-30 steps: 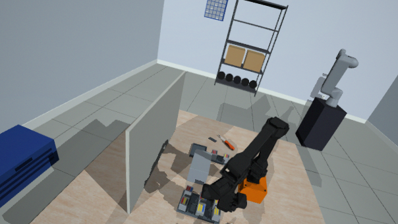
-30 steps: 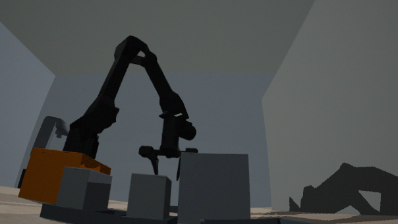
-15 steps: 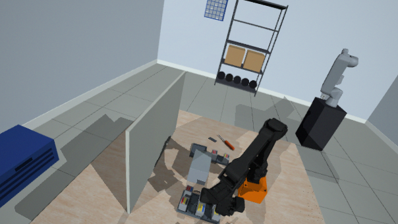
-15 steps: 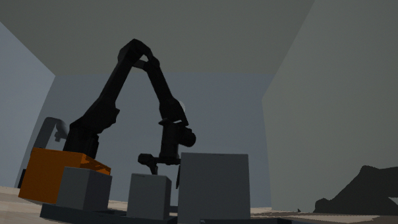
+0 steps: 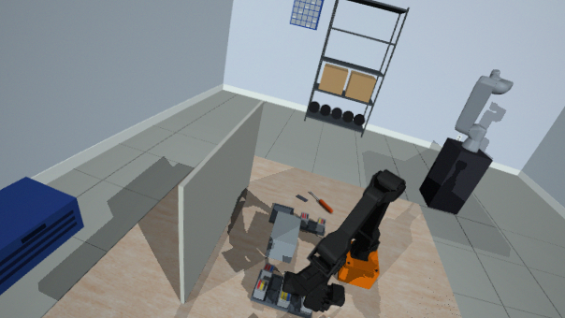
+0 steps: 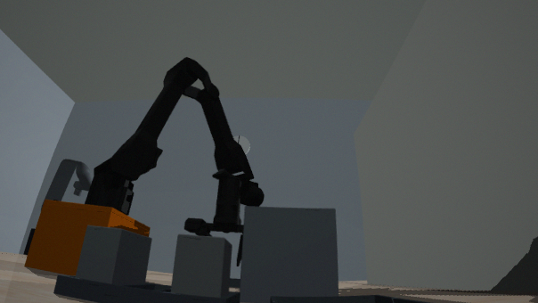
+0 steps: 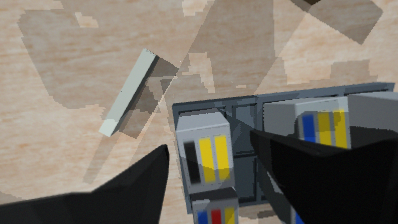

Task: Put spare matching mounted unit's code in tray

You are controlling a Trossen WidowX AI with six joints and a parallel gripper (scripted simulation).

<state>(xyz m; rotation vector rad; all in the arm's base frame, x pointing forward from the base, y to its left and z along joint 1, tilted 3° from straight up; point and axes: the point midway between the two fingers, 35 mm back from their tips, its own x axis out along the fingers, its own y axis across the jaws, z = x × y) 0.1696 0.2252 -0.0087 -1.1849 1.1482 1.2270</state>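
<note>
My gripper tip is now 1 cm to the left of the grey spare block. The rest, counted from my gripper tip: tray (43 cm to the right, 15 cm ahead, 4 cm below); tan box (12 cm to the left, 8 cm ahead, 2 cm below); grey mounted unit (24 cm to the right, 12 cm ahead, 1 cm above).
</note>
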